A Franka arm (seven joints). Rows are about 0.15 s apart.
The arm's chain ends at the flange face. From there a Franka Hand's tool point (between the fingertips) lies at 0.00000 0.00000 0.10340 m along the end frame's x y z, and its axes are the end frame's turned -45 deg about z.
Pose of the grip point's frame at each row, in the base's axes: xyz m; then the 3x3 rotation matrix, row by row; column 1 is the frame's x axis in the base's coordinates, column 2 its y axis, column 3 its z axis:
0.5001 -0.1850 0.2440; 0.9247 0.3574 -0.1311; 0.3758 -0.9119 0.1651; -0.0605 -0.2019 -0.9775
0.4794 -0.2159 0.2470; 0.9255 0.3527 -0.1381; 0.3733 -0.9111 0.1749; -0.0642 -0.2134 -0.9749
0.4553 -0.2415 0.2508; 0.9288 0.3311 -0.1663; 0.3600 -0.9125 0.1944; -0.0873 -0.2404 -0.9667
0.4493 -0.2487 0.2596; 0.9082 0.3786 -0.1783; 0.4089 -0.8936 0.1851; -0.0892 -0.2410 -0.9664
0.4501 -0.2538 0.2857; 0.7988 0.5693 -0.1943; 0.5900 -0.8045 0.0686; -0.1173 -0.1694 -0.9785
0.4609 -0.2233 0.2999; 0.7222 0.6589 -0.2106; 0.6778 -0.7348 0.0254; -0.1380 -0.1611 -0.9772
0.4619 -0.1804 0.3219; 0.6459 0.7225 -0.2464; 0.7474 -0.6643 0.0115; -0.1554 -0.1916 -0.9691
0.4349 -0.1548 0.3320; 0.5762 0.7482 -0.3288; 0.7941 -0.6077 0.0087; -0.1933 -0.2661 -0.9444
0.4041 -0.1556 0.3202; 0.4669 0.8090 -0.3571; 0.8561 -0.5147 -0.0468; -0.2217 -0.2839 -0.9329
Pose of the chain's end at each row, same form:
0.5137 -0.2021 0.3451; 0.9066 -0.4011 -0.1311; -0.3791 -0.9105 0.1651; -0.1855 -0.1000 -0.9775
0.4937 -0.2340 0.3478; 0.9038 -0.4050 -0.1381; -0.3803 -0.9082 0.1749; -0.1963 -0.1055 -0.9749
0.4725 -0.2616 0.3508; 0.8909 -0.4226 -0.1663; -0.3907 -0.8998 0.1944; -0.2317 -0.1083 -0.9667
0.4677 -0.2678 0.3595; 0.9099 -0.3745 -0.1783; -0.3427 -0.9210 0.1851; -0.2335 -0.1073 -0.9664
0.4702 -0.2609 0.3869; 0.9674 -0.1623 -0.1943; -0.1517 -0.9861 0.0686; -0.2027 -0.0368 -0.9785
0.4827 -0.2259 0.4009; 0.9766 -0.0448 -0.2106; -0.0403 -0.9989 0.0254; -0.2115 -0.0163 -0.9772
0.4874 -0.1816 0.4221; 0.9676 0.0542 -0.2464; 0.0588 -0.9982 0.0115; -0.2454 -0.0256 -0.9691
0.4689 -0.1557 0.4297; 0.9365 0.1216 -0.3288; 0.1318 -0.9912 0.0087; -0.3248 -0.0515 -0.9444
0.4410 -0.1508 0.4167; 0.9022 0.2419 -0.3571; 0.2414 -0.9693 -0.0468; -0.3575 -0.0440 -0.9329

